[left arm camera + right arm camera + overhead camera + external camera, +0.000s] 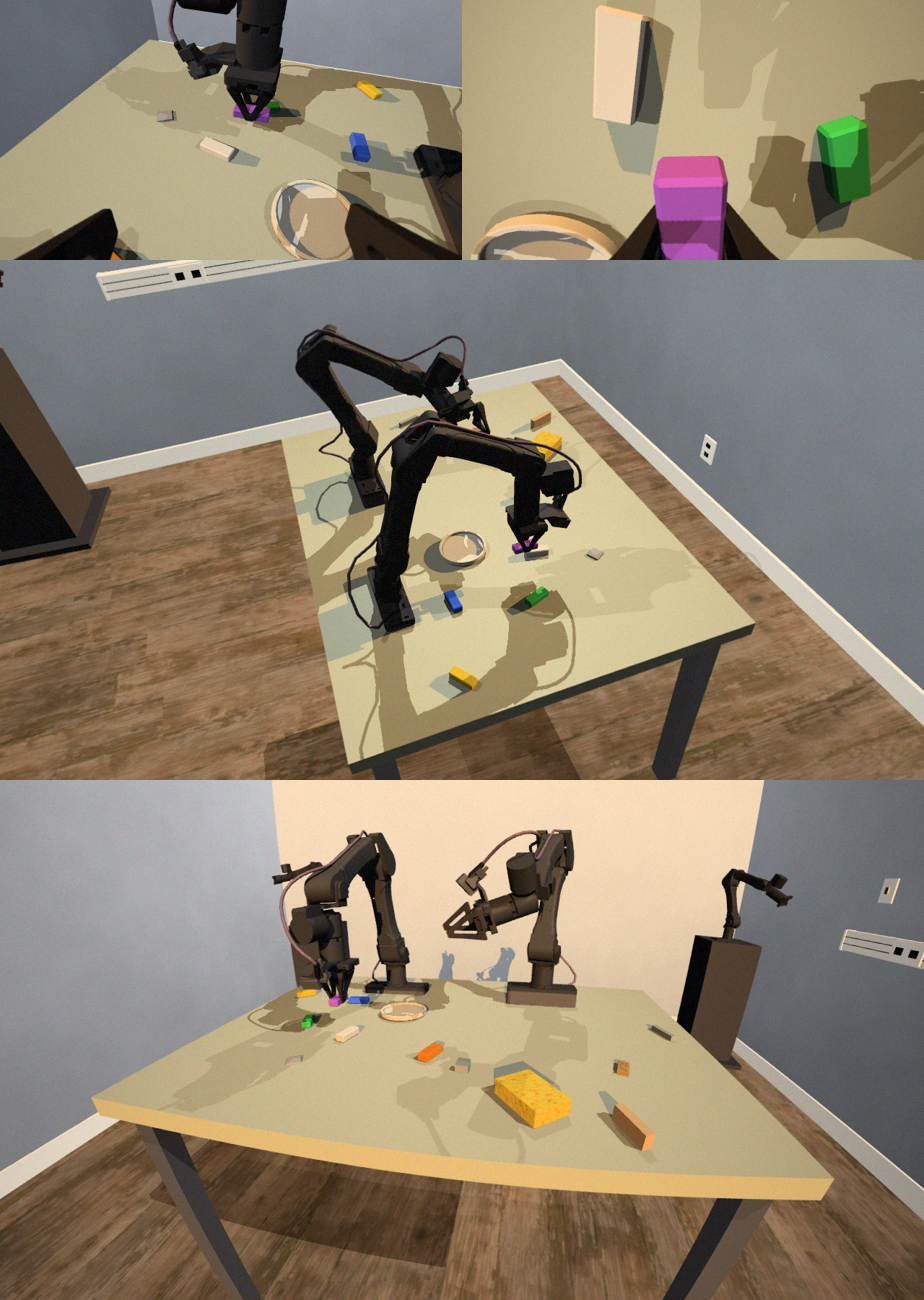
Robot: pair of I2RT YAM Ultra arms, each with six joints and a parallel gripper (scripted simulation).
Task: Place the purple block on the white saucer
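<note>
The white saucer is 130 mm behind my right hand, 110 mm to the left of it and 70 mm below it. Also, from my right hand: green block 100 mm to the right, 70 mm below, 10 mm behind; then cream block 70 mm below, 40 mm to the left, 40 mm ahead; then purple block right at my right hand.
</note>
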